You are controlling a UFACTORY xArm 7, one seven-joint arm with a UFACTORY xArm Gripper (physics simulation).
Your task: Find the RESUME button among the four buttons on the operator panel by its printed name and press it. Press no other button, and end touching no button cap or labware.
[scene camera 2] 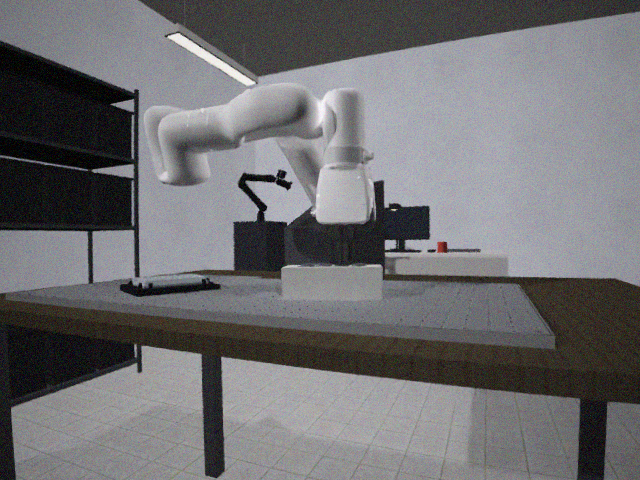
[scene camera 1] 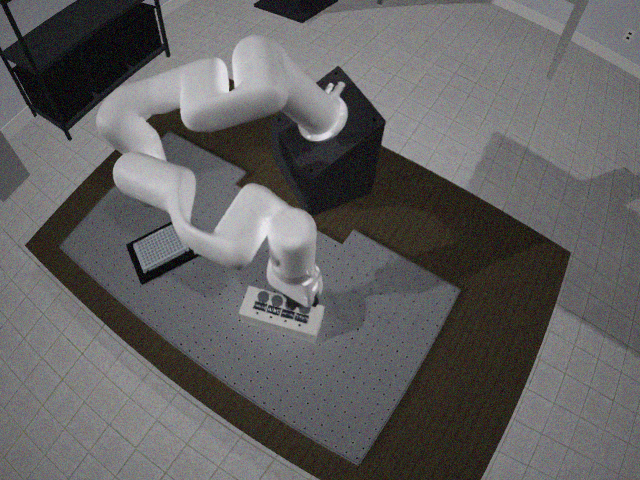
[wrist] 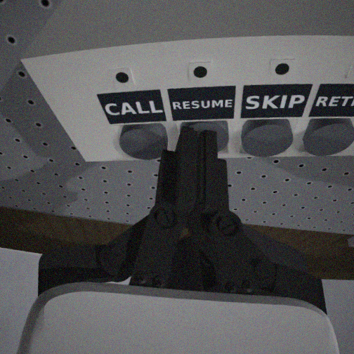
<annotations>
A white well plate shows in scene camera 2 and in scene camera 1; in the wrist view it is out of frame. The same spot on the white well plate: point(scene camera 2: 184, 279) is point(scene camera 1: 170, 257). One and the same spot on a black tray: point(scene camera 2: 133, 290) is point(scene camera 1: 138, 275).
</annotations>
